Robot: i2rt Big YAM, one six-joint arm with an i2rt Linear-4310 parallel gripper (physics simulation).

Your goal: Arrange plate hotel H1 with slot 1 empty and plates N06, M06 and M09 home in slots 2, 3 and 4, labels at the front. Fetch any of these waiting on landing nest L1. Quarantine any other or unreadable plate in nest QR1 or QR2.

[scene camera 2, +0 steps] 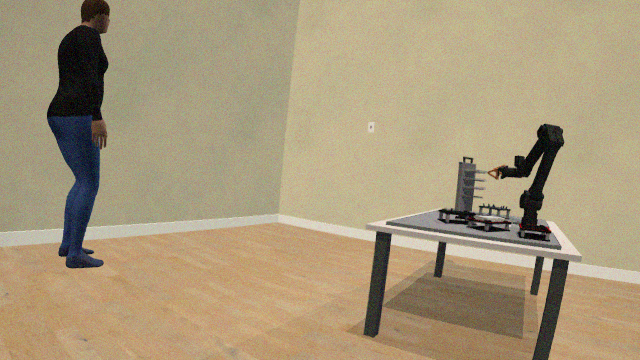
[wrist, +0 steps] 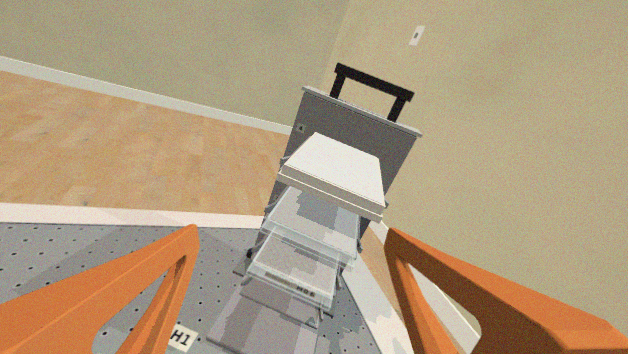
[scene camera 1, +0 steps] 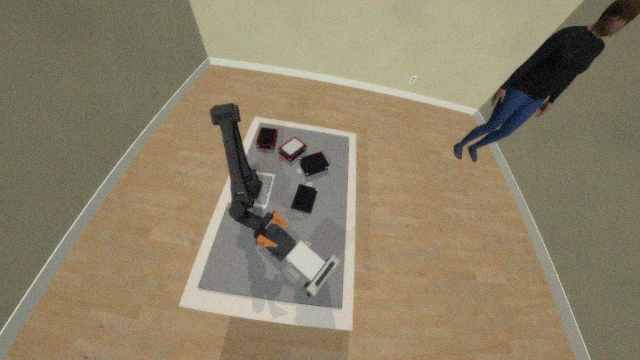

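Where they show: gripper, between the fingertips: (scene camera 2: 490, 171) (wrist: 296, 236) (scene camera 1: 283, 235); arm's base, origin of its link: (scene camera 1: 253, 189).
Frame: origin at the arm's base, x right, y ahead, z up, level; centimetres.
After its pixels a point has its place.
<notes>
Plate hotel H1 (scene camera 1: 316, 287) {x 45.4, y 43.9, z 32.9 cm} (scene camera 2: 463, 190) {x 36.8, y 46.1, z 14.7 cm} (wrist: 350, 120) {x 39.3, y 44.8, z 31.4 cm} stands upright with its black handle on top. A white plate (scene camera 1: 306, 260) {x 36.9, y 39.0, z 28.6 cm} (wrist: 335, 167) {x 35.2, y 36.7, z 28.6 cm} is on its top level, just below a mark reading 4. A clear plate (wrist: 312, 217) {x 34.7, y 36.3, z 23.3 cm} is under it; its label is not readable. A lower clear plate (wrist: 295, 267) {x 34.5, y 35.0, z 18.0 cm} shows the label M06 at its front. Below it no plate can be made out. My gripper (scene camera 1: 282, 235) {x 29.5, y 28.1, z 28.2 cm} (scene camera 2: 489, 172) {x 29.5, y 28.1, z 28.2 cm} (wrist: 296, 236) {x 29.5, y 28.1, z 28.2 cm} is open and empty, in front of the hotel near the top plate's height, with its fingers spread either side in the wrist view.
A red-edged nest (scene camera 1: 292, 148) {x -32.3, y 16.5, z 6.1 cm} holds a white plate. Another red-edged nest (scene camera 1: 266, 137) {x -38.4, y -3.7, z 4.6 cm} shows a black top. Two black nests (scene camera 1: 314, 164) {x -23.5, y 33.4, z 5.6 cm} (scene camera 1: 304, 198) {x -0.2, y 31.9, z 1.9 cm} stand nearer the hotel; nest labels are unreadable. A pale rectangular frame (scene camera 1: 271, 191) {x -0.7, y 11.3, z 0.7 cm} lies beside the arm. A person (scene camera 1: 560, 65) (scene camera 2: 80, 85) stands away from the table.
</notes>
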